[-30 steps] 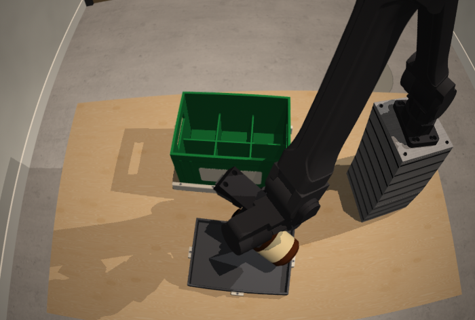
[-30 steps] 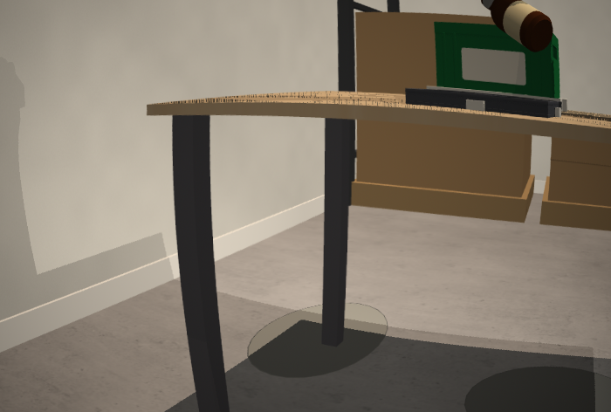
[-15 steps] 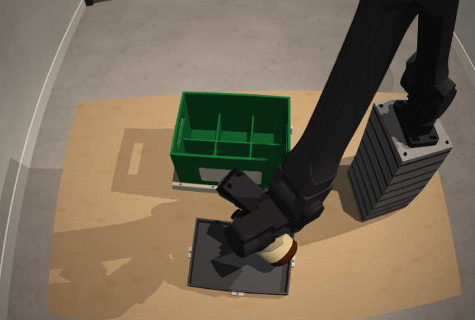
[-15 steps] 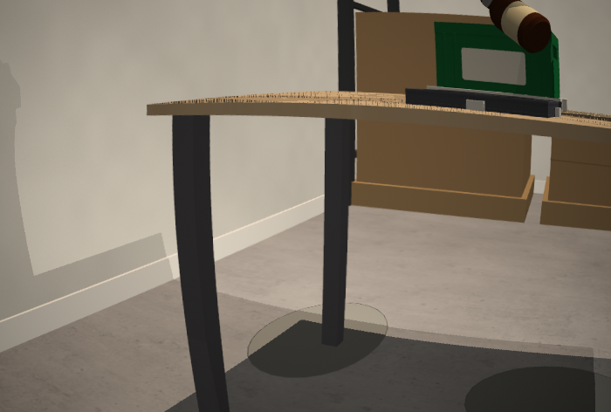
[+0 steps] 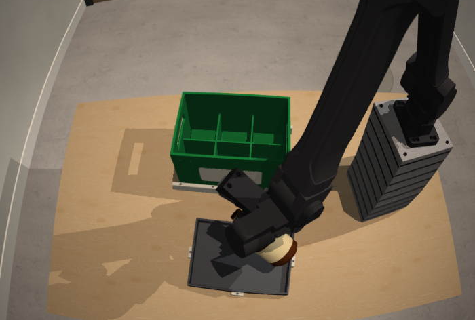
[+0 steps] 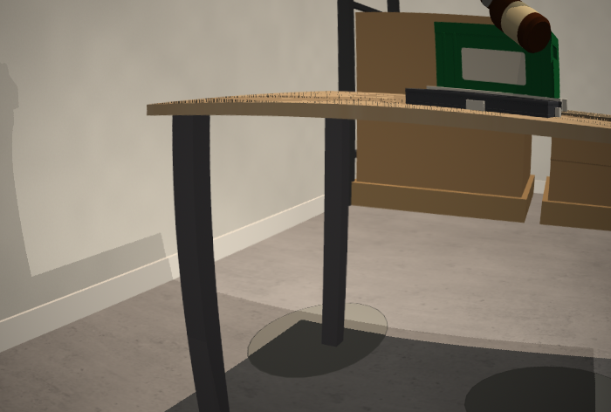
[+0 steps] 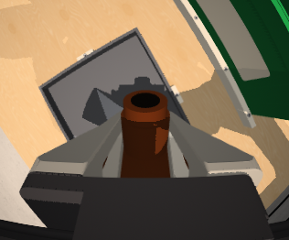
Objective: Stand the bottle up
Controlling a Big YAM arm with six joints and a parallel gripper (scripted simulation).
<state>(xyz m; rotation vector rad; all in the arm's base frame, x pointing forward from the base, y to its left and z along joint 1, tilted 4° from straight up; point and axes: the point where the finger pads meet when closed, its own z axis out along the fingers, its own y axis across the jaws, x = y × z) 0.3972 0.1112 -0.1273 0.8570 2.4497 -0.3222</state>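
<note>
My hand is 40 mm past the brown bottle, 30 mm to the right of it and 30 mm above it. Round my hand: dark tray: 10 mm ahead, 40 mm to the left, 180 mm below; then green crate: 250 mm to the right, 110 mm below.
</note>
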